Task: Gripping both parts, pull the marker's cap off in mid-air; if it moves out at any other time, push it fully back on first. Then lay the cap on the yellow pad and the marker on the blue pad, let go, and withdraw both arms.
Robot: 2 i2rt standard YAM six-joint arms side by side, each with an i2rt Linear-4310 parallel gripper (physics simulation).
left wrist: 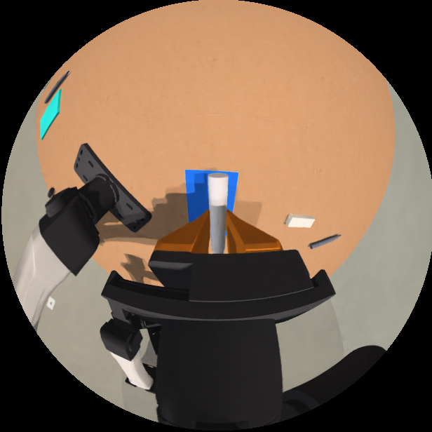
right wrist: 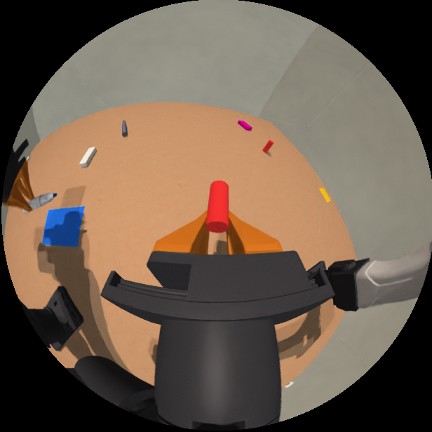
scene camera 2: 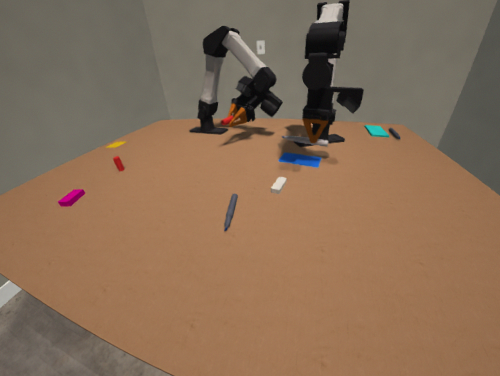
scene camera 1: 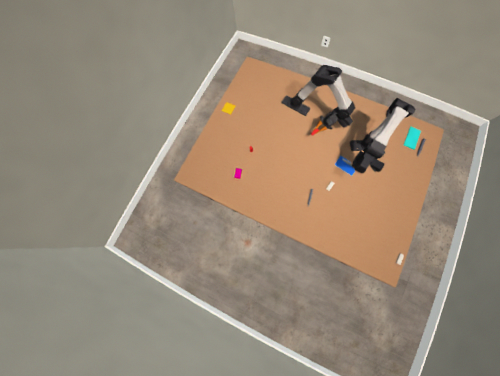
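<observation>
The grey marker is uncapped, its dark blue tip showing in the right wrist view. My left gripper is shut on it and holds it nearly level, a little above the blue pad. The red cap is apart from the marker. My right gripper is shut on the cap, above the table. The yellow pad lies at the far left in scene camera 1.
A white block and a dark pen lie near the blue pad. A red cylinder and a magenta block lie left. A teal pad lies beside another dark pen.
</observation>
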